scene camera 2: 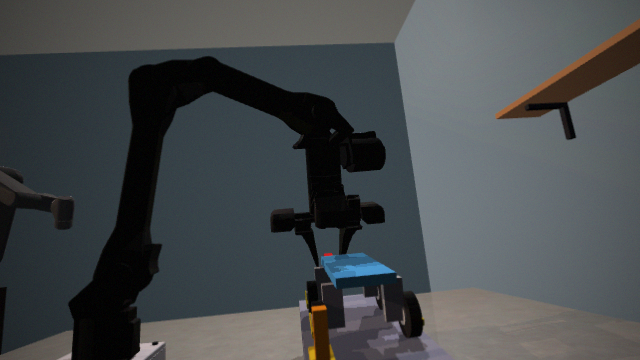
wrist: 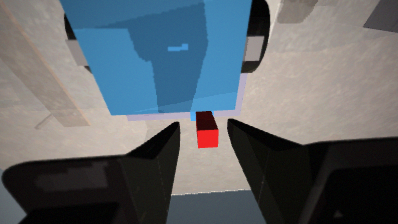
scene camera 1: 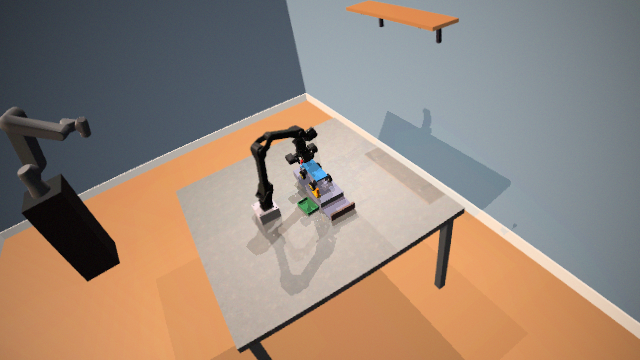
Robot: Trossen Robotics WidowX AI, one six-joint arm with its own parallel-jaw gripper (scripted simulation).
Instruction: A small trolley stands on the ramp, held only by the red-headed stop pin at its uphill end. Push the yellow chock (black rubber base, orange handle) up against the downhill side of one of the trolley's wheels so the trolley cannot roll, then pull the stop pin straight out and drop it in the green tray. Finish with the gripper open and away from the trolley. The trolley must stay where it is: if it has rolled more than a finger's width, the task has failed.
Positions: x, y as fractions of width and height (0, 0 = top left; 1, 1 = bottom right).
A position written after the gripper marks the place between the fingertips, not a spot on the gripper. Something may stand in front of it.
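The gripper (scene camera 2: 0.51, 0.74) and (wrist: 0.51, 0.56) is in sight, as are a red-headed stop pin (wrist: 0.52, 0.59) and a blue-topped trolley (scene camera 2: 0.53, 0.76) and (wrist: 0.36, 0.29). A grey ramp (scene camera 1: 0.51, 0.53) and (wrist: 0.61, 0.34) can be seen too.
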